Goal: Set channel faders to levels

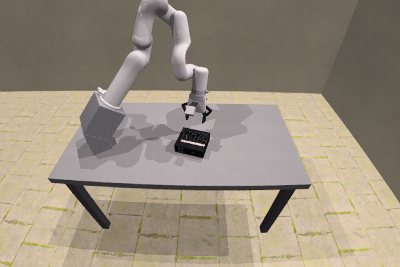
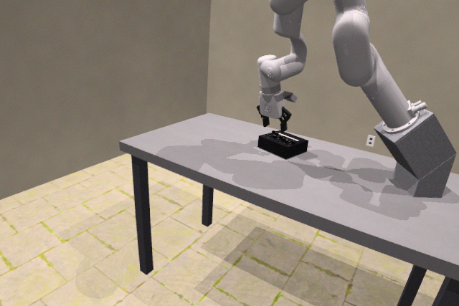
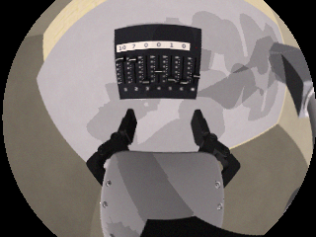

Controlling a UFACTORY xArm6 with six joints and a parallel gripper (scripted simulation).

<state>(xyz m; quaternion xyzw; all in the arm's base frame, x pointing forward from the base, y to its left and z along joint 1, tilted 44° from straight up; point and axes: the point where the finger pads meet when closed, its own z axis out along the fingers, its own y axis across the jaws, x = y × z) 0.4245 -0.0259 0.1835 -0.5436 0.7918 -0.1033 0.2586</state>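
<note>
Now: hand 90 mm to the left of the fader cap, 60 mm above it and 40 mm short of it. The rest, counted from my hand: fader 60 mm to the right, 60 mm below.
</note>
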